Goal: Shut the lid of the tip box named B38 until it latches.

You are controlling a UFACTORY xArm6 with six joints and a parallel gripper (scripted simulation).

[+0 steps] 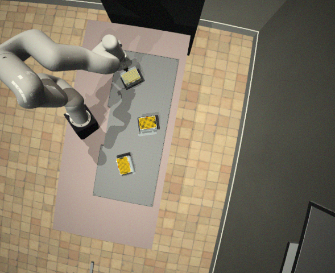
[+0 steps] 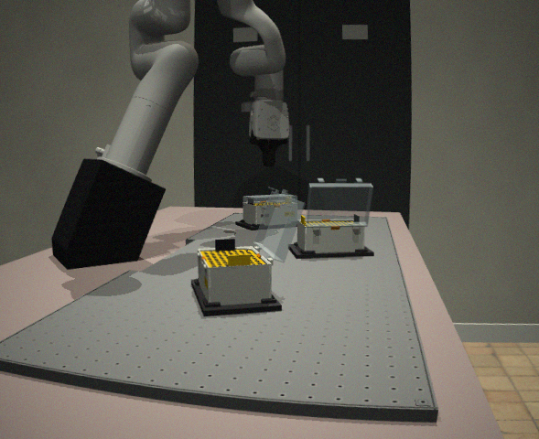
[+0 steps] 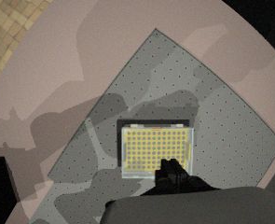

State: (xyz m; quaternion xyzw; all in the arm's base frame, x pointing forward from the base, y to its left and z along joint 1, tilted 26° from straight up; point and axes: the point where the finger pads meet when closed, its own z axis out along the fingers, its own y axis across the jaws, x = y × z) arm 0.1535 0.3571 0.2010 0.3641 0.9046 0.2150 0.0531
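The lid is 10 mm ahead of my hand and 110 mm below it.
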